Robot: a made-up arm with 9 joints. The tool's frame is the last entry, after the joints. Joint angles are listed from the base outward.
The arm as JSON. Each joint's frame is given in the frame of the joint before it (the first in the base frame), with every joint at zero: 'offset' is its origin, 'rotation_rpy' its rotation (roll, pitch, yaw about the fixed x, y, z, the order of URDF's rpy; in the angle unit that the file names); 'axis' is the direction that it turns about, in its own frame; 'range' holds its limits. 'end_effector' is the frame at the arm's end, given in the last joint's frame.
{
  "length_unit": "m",
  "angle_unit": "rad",
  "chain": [
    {
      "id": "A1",
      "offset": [
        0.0,
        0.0,
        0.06
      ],
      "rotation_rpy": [
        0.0,
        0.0,
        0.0
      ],
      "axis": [
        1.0,
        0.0,
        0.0
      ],
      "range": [
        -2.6,
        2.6
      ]
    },
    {
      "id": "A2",
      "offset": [
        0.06,
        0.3,
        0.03
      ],
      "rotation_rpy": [
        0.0,
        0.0,
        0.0
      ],
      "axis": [
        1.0,
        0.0,
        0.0
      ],
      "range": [
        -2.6,
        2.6
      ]
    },
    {
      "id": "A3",
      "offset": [
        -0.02,
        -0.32,
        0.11
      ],
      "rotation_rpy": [
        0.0,
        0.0,
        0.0
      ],
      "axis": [
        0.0,
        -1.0,
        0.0
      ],
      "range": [
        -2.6,
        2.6
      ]
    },
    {
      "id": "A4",
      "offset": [
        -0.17,
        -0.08,
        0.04
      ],
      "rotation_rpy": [
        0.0,
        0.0,
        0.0
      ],
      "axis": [
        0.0,
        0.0,
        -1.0
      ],
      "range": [
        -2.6,
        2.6
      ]
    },
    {
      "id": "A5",
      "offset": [
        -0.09,
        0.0,
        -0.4
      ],
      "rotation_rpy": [
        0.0,
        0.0,
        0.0
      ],
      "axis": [
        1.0,
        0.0,
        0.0
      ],
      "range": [
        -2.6,
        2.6
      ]
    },
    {
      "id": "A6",
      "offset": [
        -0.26,
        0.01,
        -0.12
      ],
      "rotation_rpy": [
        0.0,
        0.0,
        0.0
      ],
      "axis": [
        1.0,
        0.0,
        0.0
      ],
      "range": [
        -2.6,
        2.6
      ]
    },
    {
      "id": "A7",
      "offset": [
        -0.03,
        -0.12,
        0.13
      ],
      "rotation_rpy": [
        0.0,
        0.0,
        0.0
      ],
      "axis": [
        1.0,
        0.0,
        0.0
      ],
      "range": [
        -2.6,
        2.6
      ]
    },
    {
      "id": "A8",
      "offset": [
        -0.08,
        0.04,
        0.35
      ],
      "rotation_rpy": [
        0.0,
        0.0,
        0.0
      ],
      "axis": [
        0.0,
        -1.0,
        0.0
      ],
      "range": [
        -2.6,
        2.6
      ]
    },
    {
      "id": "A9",
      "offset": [
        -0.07,
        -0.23,
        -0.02
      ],
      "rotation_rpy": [
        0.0,
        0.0,
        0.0
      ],
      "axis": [
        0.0,
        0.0,
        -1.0
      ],
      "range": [
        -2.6,
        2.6
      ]
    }
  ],
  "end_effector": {
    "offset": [
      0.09,
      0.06,
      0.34
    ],
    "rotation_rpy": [
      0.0,
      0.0,
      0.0
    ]
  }
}
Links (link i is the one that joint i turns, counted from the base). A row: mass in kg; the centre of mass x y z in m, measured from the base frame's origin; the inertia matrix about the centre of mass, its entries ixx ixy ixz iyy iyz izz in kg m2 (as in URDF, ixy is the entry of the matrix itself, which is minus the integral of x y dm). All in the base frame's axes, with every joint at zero. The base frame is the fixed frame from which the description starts. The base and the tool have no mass.
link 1: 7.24; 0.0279 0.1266 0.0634; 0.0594 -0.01 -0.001 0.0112 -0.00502 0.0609
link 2: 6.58; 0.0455 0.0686 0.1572; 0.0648 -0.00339 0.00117 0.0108 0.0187 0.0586
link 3: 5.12; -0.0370 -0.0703 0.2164; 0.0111 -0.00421 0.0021 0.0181 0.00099 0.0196
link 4: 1.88; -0.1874 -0.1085 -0.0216; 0.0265 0 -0.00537 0.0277 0 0.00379
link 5: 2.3; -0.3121 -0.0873 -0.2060; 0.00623 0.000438 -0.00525 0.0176 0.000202 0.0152
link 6: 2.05; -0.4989 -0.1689 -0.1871; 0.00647 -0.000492 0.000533 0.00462 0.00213 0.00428
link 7: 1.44; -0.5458 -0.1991 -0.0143; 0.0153 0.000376 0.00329 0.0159 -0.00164 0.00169
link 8: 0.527; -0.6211 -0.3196 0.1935; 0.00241 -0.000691 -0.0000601 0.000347 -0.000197 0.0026
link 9: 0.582; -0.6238 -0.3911 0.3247; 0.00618 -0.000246 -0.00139 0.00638 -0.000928 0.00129
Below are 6 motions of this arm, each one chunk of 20 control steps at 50 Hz.
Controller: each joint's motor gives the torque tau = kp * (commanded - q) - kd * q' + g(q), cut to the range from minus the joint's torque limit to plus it. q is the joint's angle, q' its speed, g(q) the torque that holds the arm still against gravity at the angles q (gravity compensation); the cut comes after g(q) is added. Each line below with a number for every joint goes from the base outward.
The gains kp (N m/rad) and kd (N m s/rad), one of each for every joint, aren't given. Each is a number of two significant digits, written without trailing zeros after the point. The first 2 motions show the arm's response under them.
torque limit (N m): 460 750 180 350 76 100 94 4.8 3.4
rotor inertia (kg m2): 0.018 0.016 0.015 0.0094 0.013 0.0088 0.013 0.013 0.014
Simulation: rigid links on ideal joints. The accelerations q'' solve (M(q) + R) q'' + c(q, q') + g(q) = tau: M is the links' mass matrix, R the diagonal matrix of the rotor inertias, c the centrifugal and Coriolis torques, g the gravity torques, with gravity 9.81 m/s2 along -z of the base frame. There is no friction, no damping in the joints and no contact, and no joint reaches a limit. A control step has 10 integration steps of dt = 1/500 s. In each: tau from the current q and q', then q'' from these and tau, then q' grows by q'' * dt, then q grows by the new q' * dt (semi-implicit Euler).
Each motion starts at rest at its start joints. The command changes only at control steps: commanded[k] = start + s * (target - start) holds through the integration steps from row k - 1 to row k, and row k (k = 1, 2, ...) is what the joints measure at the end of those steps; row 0 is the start. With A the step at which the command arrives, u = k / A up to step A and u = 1 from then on. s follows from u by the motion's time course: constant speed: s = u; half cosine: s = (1 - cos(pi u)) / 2; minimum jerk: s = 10 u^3 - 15 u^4 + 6 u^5; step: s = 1 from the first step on.
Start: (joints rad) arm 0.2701 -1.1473 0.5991 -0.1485 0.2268 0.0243 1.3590 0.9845 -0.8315
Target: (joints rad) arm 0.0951 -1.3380 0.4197 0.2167 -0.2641 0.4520 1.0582 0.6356 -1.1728
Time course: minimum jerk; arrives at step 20
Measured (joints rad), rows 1 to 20:
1: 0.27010 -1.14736 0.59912 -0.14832 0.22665 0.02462 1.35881 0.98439 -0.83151
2: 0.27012 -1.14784 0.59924 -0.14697 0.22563 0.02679 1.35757 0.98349 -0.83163
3: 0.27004 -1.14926 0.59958 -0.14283 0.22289 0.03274 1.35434 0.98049 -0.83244
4: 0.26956 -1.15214 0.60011 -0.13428 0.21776 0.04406 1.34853 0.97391 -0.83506
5: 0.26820 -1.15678 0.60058 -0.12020 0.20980 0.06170 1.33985 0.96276 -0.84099
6: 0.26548 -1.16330 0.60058 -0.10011 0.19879 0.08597 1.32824 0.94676 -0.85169
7: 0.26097 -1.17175 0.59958 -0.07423 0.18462 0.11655 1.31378 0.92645 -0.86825
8: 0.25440 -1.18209 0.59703 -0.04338 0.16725 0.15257 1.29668 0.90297 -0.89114
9: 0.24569 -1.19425 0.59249 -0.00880 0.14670 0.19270 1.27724 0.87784 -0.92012
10: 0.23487 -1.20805 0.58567 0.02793 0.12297 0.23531 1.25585 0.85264 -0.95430
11: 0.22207 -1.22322 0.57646 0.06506 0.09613 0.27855 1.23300 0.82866 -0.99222
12: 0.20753 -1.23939 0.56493 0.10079 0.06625 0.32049 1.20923 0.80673 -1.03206
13: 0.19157 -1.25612 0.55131 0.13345 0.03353 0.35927 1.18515 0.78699 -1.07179
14: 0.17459 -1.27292 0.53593 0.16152 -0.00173 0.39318 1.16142 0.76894 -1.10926
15: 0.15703 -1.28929 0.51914 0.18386 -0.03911 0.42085 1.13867 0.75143 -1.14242
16: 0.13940 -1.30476 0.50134 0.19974 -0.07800 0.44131 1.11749 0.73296 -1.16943
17: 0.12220 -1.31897 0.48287 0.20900 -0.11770 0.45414 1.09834 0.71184 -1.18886
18: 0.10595 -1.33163 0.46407 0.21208 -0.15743 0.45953 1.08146 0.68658 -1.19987
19: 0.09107 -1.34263 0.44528 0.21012 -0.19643 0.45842 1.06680 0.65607 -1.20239
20: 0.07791 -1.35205 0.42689 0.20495 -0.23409 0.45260 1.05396 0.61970 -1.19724
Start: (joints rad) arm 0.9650 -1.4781 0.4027 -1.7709 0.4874 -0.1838 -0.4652 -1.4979 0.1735
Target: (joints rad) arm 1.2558 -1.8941 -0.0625 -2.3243 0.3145 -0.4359 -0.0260 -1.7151 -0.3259
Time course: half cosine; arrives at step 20
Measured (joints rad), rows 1 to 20:
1: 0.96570 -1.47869 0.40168 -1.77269 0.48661 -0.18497 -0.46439 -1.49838 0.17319
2: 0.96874 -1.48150 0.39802 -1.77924 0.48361 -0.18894 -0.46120 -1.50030 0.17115
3: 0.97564 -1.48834 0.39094 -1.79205 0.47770 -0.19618 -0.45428 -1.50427 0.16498
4: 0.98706 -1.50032 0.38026 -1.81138 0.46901 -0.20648 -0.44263 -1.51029 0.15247
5: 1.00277 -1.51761 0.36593 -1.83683 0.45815 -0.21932 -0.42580 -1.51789 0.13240
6: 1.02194 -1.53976 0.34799 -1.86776 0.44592 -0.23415 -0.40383 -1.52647 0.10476
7: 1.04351 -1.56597 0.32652 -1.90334 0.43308 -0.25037 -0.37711 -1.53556 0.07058
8: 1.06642 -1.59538 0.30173 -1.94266 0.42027 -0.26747 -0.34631 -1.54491 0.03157
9: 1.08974 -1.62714 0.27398 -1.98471 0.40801 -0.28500 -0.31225 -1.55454 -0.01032
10: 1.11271 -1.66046 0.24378 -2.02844 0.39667 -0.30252 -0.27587 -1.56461 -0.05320
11: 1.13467 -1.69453 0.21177 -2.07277 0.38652 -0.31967 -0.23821 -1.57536 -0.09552
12: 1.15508 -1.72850 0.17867 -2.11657 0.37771 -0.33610 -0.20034 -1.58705 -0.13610
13: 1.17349 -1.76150 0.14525 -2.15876 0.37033 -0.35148 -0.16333 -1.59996 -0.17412
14: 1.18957 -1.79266 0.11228 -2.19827 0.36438 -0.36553 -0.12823 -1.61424 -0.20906
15: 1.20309 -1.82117 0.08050 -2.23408 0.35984 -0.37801 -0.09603 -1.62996 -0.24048
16: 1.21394 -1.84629 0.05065 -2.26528 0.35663 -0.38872 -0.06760 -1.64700 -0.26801
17: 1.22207 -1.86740 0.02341 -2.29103 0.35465 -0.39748 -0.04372 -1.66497 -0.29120
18: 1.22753 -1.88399 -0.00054 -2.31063 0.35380 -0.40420 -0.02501 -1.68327 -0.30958
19: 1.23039 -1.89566 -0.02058 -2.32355 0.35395 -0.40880 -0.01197 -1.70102 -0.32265
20: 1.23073 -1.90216 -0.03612 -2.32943 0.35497 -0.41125 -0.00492 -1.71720 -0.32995
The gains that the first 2 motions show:
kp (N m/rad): 1100 1800 540 810 140 310 220 9 11
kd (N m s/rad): 29 40 29 14 6.6 9.9 4.3 0.28 0.27
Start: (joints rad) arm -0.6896 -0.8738 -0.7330 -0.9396 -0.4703 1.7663 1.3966 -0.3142 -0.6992
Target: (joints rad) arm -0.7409 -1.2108 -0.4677 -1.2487 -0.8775 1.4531 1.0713 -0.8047 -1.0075
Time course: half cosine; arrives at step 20
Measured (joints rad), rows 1 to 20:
1: -0.68941 -0.87439 -0.73270 -0.94031 -0.46924 1.76618 1.39611 -0.31433 -0.69946
2: -0.68869 -0.87685 -0.73141 -0.94312 -0.46555 1.76585 1.39456 -0.31534 -0.70072
3: -0.68725 -0.88222 -0.72855 -0.94902 -0.45890 1.76519 1.39189 -0.31874 -0.70390
4: -0.68526 -0.89091 -0.72383 -0.95826 -0.45003 1.76380 1.38796 -0.32637 -0.70967
5: -0.68306 -0.90296 -0.71717 -0.97060 -0.44017 1.76110 1.38223 -0.33995 -0.71834
6: -0.68106 -0.91818 -0.70864 -0.98569 -0.43080 1.75647 1.37402 -0.36067 -0.73006
7: -0.67959 -0.93630 -0.69840 -1.00318 -0.42350 1.74939 1.36279 -0.38896 -0.74486
8: -0.67891 -0.95703 -0.68664 -1.02278 -0.41984 1.73943 1.34826 -0.42435 -0.76277
9: -0.67916 -0.98000 -0.67351 -1.04421 -0.42131 1.72636 1.33043 -0.46536 -0.78373
10: -0.68038 -1.00475 -0.65913 -1.06714 -0.42912 1.71009 1.30949 -0.50964 -0.80766
11: -0.68258 -1.03072 -0.64351 -1.09117 -0.44422 1.69069 1.28574 -0.55415 -0.83433
12: -0.68569 -1.05726 -0.62661 -1.11582 -0.46719 1.66838 1.25962 -0.59556 -0.86339
13: -0.68963 -1.08366 -0.60830 -1.14061 -0.49825 1.64353 1.23168 -0.63076 -0.89429
14: -0.69432 -1.10920 -0.58846 -1.16506 -0.53727 1.61662 1.20253 -0.65735 -0.92631
15: -0.69963 -1.13316 -0.56702 -1.18873 -0.58383 1.58823 1.17279 -0.67417 -0.95856
16: -0.70548 -1.15489 -0.54406 -1.21127 -0.63720 1.55899 1.14306 -0.68153 -0.99001
17: -0.71179 -1.17387 -0.51987 -1.23235 -0.69641 1.52956 1.11392 -0.68139 -1.01948
18: -0.71852 -1.18969 -0.49496 -1.25162 -0.76021 1.50064 1.08593 -0.67713 -1.04567
19: -0.72572 -1.20208 -0.47012 -1.26859 -0.82702 1.47291 1.05967 -0.67317 -1.06717
20: -0.73352 -1.21092 -0.44643 -1.28255 -0.89490 1.44711 1.03576 -0.67423 -1.08251

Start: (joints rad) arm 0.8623 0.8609 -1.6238 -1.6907 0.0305 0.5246 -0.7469 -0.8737 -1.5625
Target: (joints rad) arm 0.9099 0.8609 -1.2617 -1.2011 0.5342 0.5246 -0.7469 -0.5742 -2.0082
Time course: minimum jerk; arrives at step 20
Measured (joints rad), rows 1 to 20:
1: 0.86237 0.86089 -1.62367 -1.69042 0.03063 0.52460 -0.74682 -0.87379 -1.56257
2: 0.86284 0.86085 -1.62273 -1.68841 0.03164 0.52462 -0.74637 -0.87442 -1.56316
3: 0.86406 0.86085 -1.61994 -1.68248 0.03496 0.52468 -0.74542 -0.87608 -1.56537
4: 0.86611 0.86104 -1.61433 -1.67068 0.04219 0.52479 -0.74418 -0.87878 -1.57080
5: 0.86892 0.86156 -1.60515 -1.65183 0.05461 0.52488 -0.74294 -0.88185 -1.58116
6: 0.87228 0.86240 -1.59200 -1.62564 0.07294 0.52482 -0.74194 -0.88396 -1.59793
7: 0.87600 0.86346 -1.57481 -1.59260 0.09731 0.52451 -0.74137 -0.88335 -1.62200
8: 0.87989 0.86451 -1.55377 -1.55379 0.12732 0.52392 -0.74131 -0.87817 -1.65354
9: 0.88378 0.86531 -1.52936 -1.51071 0.16225 0.52309 -0.74180 -0.86677 -1.69192
10: 0.88747 0.86565 -1.50228 -1.46502 0.20108 0.52214 -0.74280 -0.84794 -1.73578
11: 0.89081 0.86538 -1.47336 -1.41847 0.24265 0.52123 -0.74425 -0.82111 -1.78322
12: 0.89363 0.86445 -1.44359 -1.37277 0.28570 0.52054 -0.74604 -0.78638 -1.83195
13: 0.89582 0.86290 -1.41399 -1.32954 0.32889 0.52025 -0.74806 -0.74445 -1.87952
14: 0.89734 0.86083 -1.38562 -1.29028 0.37084 0.52046 -0.75013 -0.69659 -1.92351
15: 0.89819 0.85844 -1.35946 -1.25631 0.41021 0.52125 -0.75207 -0.64451 -1.96179
16: 0.89846 0.85594 -1.33639 -1.22867 0.44571 0.52259 -0.75366 -0.59029 -1.99272
17: 0.89830 0.85360 -1.31711 -1.20806 0.47626 0.52435 -0.75467 -0.53645 -2.01531
18: 0.89792 0.85166 -1.30203 -1.19464 0.50106 0.52631 -0.75485 -0.48590 -2.02943
19: 0.89758 0.85038 -1.29119 -1.18788 0.51973 0.52816 -0.75405 -0.44200 -2.03580
20: 0.89761 0.84994 -1.28415 -1.18639 0.53251 0.52955 -0.75218 -0.40854 -2.03601

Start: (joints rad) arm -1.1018 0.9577 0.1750 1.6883 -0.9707 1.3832 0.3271 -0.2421 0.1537
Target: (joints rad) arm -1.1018 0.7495 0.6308 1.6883 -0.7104 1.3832 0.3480 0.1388 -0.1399
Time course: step
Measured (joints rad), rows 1 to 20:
1: -1.06578 0.90308 0.23003 1.64950 -0.98841 1.35637 0.31585 -0.17083 0.11737
2: -1.02897 0.82434 0.30012 1.62271 -0.99634 1.33463 0.29223 -0.10949 0.02500
3: -1.02762 0.76772 0.35486 1.63813 -0.98893 1.32437 0.28756 -0.09194 -0.09005
4: -1.05254 0.73729 0.40517 1.67215 -0.97017 1.31866 0.28934 -0.07199 -0.19125
5: -1.08497 0.72559 0.45925 1.70082 -0.94001 1.31538 0.28636 -0.02009 -0.26005
6: -1.11255 0.72453 0.51504 1.71541 -0.89985 1.31709 0.28447 0.05903 -0.29273
7: -1.12999 0.72799 0.56576 1.71690 -0.85196 1.32708 0.29294 0.14394 -0.29243
8: -1.13691 0.73244 0.60598 1.70921 -0.79800 1.34650 0.31449 0.21361 -0.26526
9: -1.13603 0.73669 0.63390 1.69632 -0.73958 1.37374 0.34527 0.25487 -0.21902
10: -1.13131 0.74078 0.65109 1.68201 -0.67930 1.40511 0.37890 0.26351 -0.16260
11: -1.12629 0.74477 0.66100 1.66987 -0.62101 1.43604 0.40968 0.24298 -0.10495
12: -1.12294 0.74817 0.66747 1.66283 -0.56891 1.46231 0.43362 0.20223 -0.05406
13: -1.12160 0.75019 0.67365 1.66237 -0.52634 1.48102 0.44841 0.15299 -0.01619
14: -1.12161 0.75031 0.68131 1.66806 -0.49512 1.49103 0.45350 0.10677 0.00472
15: -1.12202 0.74870 0.69081 1.67785 -0.47553 1.49289 0.45004 0.07241 0.00751
16: -1.12211 0.74610 0.70125 1.68907 -0.46679 1.48835 0.44047 0.05492 -0.00592
17: -1.12144 0.74350 0.71108 1.69936 -0.46756 1.47955 0.42775 0.05561 -0.03106
18: -1.11984 0.74177 0.71862 1.70714 -0.47628 1.46854 0.41441 0.07281 -0.06187
19: -1.11725 0.74141 0.72254 1.71170 -0.49139 1.45685 0.40209 0.10274 -0.09242
20: -1.11377 0.74250 0.72207 1.71302 -0.51146 1.44545 0.39150 0.14022 -0.11813

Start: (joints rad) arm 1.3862 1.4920 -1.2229 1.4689 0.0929 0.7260 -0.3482 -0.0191 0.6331
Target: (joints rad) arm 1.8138 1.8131 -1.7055 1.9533 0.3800 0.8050 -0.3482 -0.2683 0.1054
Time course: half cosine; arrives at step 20
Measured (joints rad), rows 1 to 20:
1: 1.38645 1.49249 -1.22391 1.47028 0.09366 0.72669 -0.34802 -0.01984 0.63243
2: 1.38779 1.49447 -1.22786 1.47579 0.09668 0.72891 -0.34695 -0.02220 0.62952
3: 1.39160 1.49882 -1.23595 1.48740 0.10309 0.73267 -0.34461 -0.02553 0.62293
4: 1.39922 1.50613 -1.24848 1.50558 0.11322 0.73758 -0.34156 -0.02810 0.61168
5: 1.41164 1.51684 -1.26518 1.52988 0.12676 0.74316 -0.33868 -0.02826 0.59507
6: 1.42930 1.53131 -1.28559 1.55937 0.14304 0.74893 -0.33662 -0.02544 0.57260
7: 1.45214 1.54966 -1.30924 1.59290 0.16123 0.75452 -0.33571 -0.02044 0.54401
8: 1.47970 1.57174 -1.33569 1.62924 0.18050 0.75970 -0.33597 -0.01539 0.50935
9: 1.51132 1.59702 -1.36458 1.66716 0.20015 0.76438 -0.33725 -0.01325 0.46917
10: 1.54618 1.62470 -1.39557 1.70554 0.21960 0.76856 -0.33927 -0.01716 0.42448
11: 1.58338 1.65375 -1.42828 1.74335 0.23838 0.77231 -0.34171 -0.02974 0.37680
12: 1.62191 1.68312 -1.46219 1.77969 0.25616 0.77571 -0.34430 -0.05249 0.32799
13: 1.66075 1.71180 -1.49668 1.81378 0.27274 0.77882 -0.34684 -0.08549 0.28005
14: 1.69878 1.73894 -1.53094 1.84496 0.28798 0.78167 -0.34922 -0.12732 0.23490
15: 1.73490 1.76384 -1.56404 1.87269 0.30186 0.78426 -0.35139 -0.17542 0.19416
16: 1.76806 1.78594 -1.59502 1.89651 0.31436 0.78657 -0.35335 -0.22644 0.15902
17: 1.79729 1.80480 -1.62289 1.91605 0.32547 0.78854 -0.35511 -0.27677 0.13021
18: 1.82178 1.82002 -1.64673 1.93101 0.33515 0.79014 -0.35666 -0.32299 0.10809
19: 1.84082 1.83126 -1.66574 1.94107 0.34328 0.79132 -0.35797 -0.36220 0.09276
20: 1.85384 1.83824 -1.67930 1.94597 0.34964 0.79204 -0.35897 -0.39226 0.08420

